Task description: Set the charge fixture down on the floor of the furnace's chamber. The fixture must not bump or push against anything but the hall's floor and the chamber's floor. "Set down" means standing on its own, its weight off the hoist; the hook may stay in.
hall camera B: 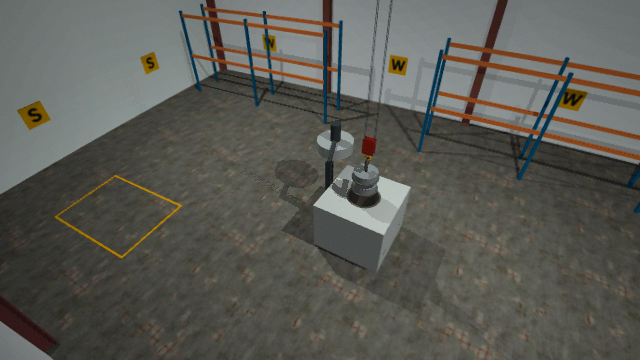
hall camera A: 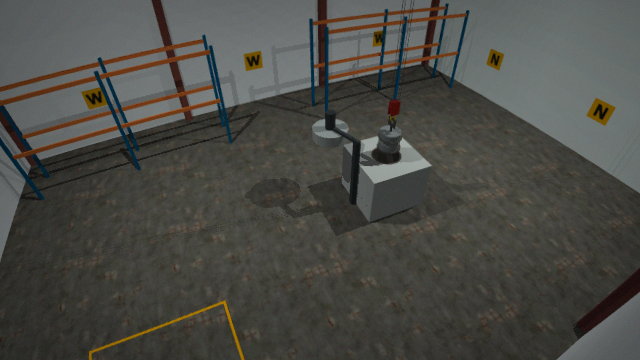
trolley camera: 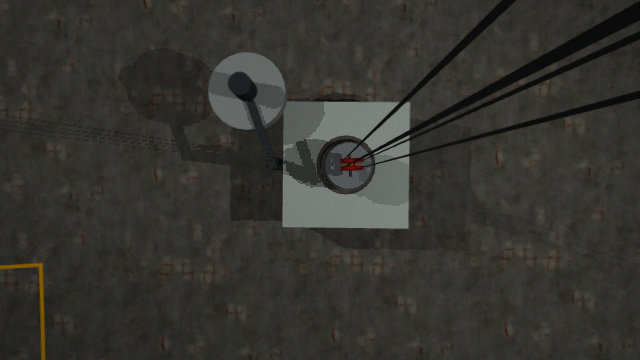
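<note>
The charge fixture, a grey stack of round discs, hangs upright from the hook below the red hook block. The hook is in the fixture's top fitting. The white box-shaped furnace has a round dark mouth in its top. The fixture's upper discs stand above the mouth; its lower end is at or in the mouth, its depth hidden. In the trolley view more dark rim shows left of the fixture than right. Contact with the rim cannot be told. The chamber floor is hidden.
The furnace's round lid is swung aside on a dark arm with a post beside the furnace. Blue and orange racks stand along the W wall. A yellow floor rectangle lies away from the furnace.
</note>
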